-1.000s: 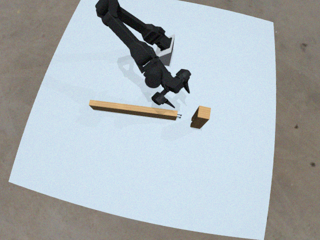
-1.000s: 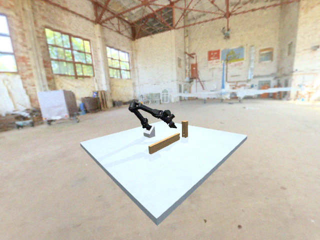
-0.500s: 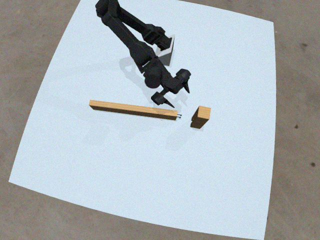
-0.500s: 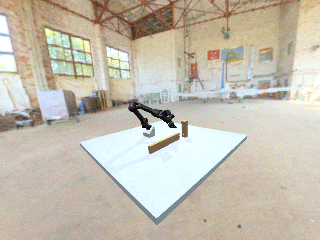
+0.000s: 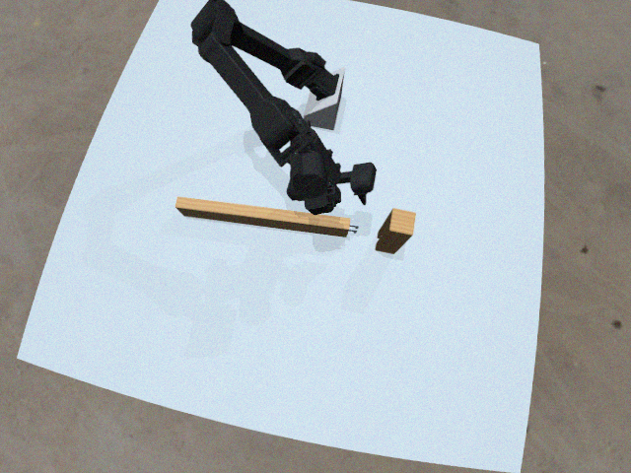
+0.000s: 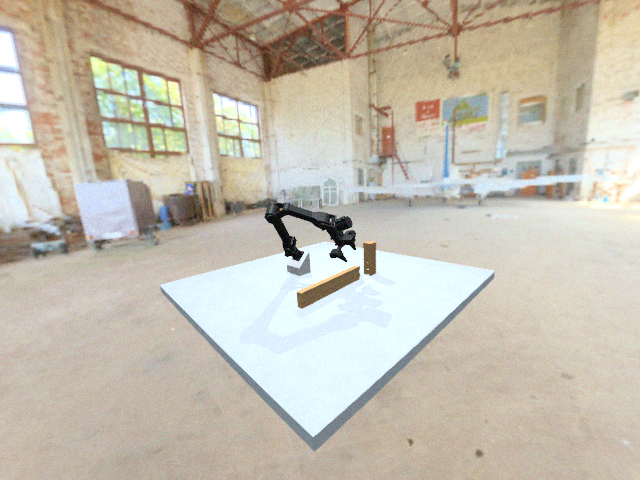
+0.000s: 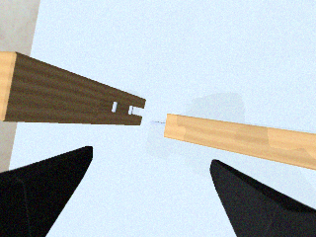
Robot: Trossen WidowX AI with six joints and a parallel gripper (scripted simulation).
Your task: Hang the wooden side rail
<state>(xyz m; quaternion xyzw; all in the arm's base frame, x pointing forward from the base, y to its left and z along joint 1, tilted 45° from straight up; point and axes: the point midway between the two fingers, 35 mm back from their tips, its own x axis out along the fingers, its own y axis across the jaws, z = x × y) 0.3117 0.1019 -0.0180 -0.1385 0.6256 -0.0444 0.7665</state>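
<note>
My gripper tip is now 30 mm short of the headboard post, 120 mm to the right of it and 40 mm above it.
</note>
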